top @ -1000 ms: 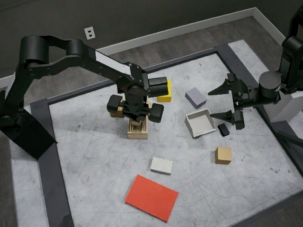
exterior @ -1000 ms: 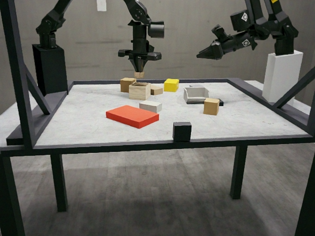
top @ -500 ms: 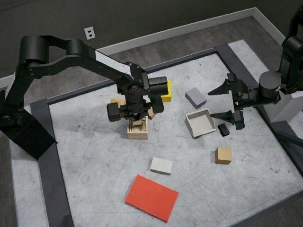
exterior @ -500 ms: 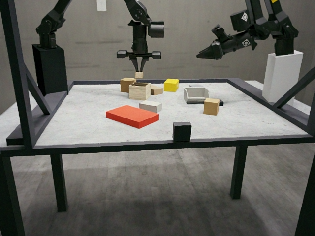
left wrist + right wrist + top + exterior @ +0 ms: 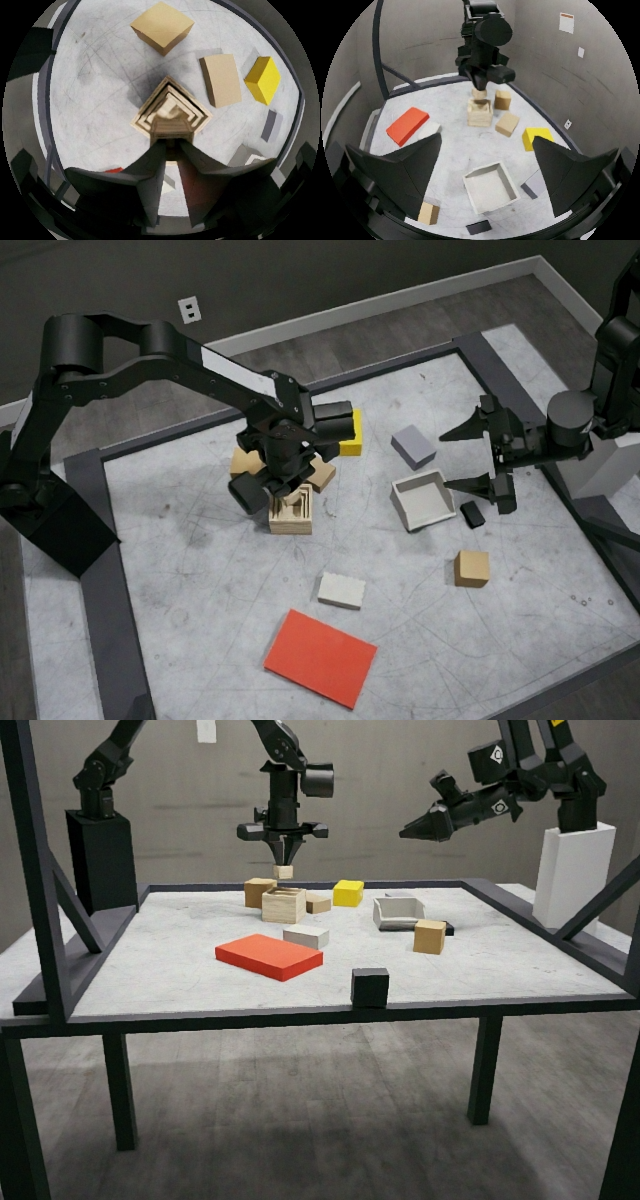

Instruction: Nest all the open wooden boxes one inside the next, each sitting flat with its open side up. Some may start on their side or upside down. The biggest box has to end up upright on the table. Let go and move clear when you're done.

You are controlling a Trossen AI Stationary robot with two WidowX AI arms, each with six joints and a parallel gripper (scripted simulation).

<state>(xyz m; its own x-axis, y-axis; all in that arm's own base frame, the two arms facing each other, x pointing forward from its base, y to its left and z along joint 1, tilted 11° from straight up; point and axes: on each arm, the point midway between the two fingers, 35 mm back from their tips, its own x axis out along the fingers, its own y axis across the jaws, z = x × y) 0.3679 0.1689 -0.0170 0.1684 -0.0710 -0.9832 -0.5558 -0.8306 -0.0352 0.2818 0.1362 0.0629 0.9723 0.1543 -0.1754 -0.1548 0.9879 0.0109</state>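
My left hand is 13 cm above the tan block, 9 cm short of it and 5 cm to the left of it. Round my left hand: red slab (27 cm behind, 13 cm below, 2 cm to the right); white block (16 cm behind, 13 cm below, 7 cm to the right); white tray (25 cm to the right, 11 cm below, 1 cm behind).
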